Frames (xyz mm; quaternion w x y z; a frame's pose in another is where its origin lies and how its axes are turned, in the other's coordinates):
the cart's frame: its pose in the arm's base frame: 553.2 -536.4 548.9 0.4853 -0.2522 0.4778 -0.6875
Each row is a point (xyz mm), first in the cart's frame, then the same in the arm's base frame.
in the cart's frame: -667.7 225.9 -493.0
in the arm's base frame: 518.2 256.9 218.1
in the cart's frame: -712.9 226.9 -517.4
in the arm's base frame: 517.0 307.9 212.3
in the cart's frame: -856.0 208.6 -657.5
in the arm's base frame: 453.2 496.9 187.3
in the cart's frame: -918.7 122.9 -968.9
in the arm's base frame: 189.5 688.4 142.2
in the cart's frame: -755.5 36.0 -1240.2
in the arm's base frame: -133.0 658.3 88.6
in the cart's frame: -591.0 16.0 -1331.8
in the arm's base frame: -281.9 548.1 49.2
